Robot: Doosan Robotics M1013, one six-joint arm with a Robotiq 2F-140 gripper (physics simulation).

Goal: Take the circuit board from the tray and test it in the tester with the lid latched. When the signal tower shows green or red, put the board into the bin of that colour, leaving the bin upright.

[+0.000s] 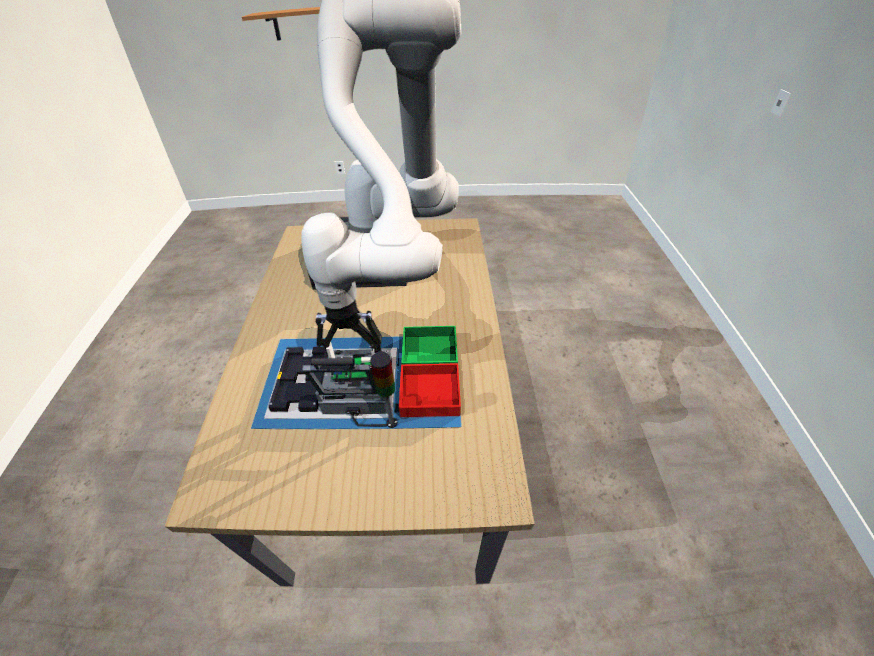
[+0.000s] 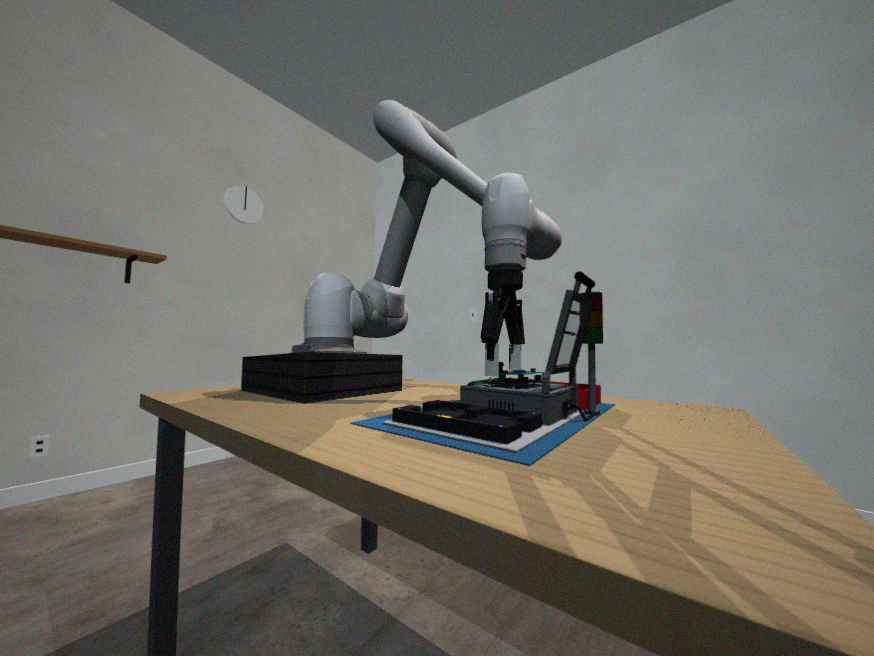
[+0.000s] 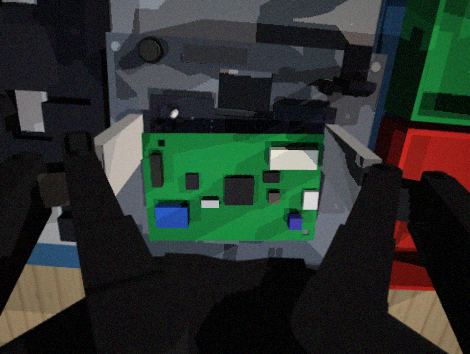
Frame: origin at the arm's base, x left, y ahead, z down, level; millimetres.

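Seen in the pictures: gripper, fingertip midpoint: (image 3: 233, 140).
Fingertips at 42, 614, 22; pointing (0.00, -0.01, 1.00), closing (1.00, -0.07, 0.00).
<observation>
Pixels of each thing's top centre, then the offset from my fingertips to it, as dx, dy, dz. "pt": a spot on its surface instead. Level surfaces: height alone.
- green circuit board at its top centre: (image 3: 232, 196) (image 2: 517, 368) (image 1: 352, 365) +3, +30, -14
- signal tower at a spot on its surface: (image 1: 381, 374) pt +115, +170, -153
- green bin at its top centre: (image 1: 429, 343) +201, -97, +34
- red bin at its top centre: (image 1: 429, 384) (image 2: 563, 385) +208, +53, +34
- blue mat at its surface level: dz +79
The gripper (image 1: 352, 350) (image 2: 503, 361) (image 3: 235, 150) points down and is shut on the green circuit board (image 1: 348, 375) (image 2: 522, 372) (image 3: 220, 195), with pale finger pads at the board's two sides. The board is level, components up, at or just above the grey tester (image 1: 345, 407) (image 2: 543, 409) (image 3: 200, 73); contact cannot be told. The tester's lid (image 1: 335, 362) (image 2: 562, 321) stands raised and leans back. The signal tower (image 1: 381, 374) (image 2: 594, 317) shows no clearly lit lamp. The black tray (image 1: 290, 368) (image 2: 458, 423) (image 3: 55, 60) lies beside the tester.
The green bin (image 1: 430, 338) (image 3: 450, 55) and red bin (image 1: 429, 409) (image 2: 596, 395) (image 3: 450, 155) stand upright on the tester's other side from the tray. A blue mat (image 1: 324, 423) (image 2: 529, 455) lies under the station. The lid and signal tower rise close to the gripper.
</observation>
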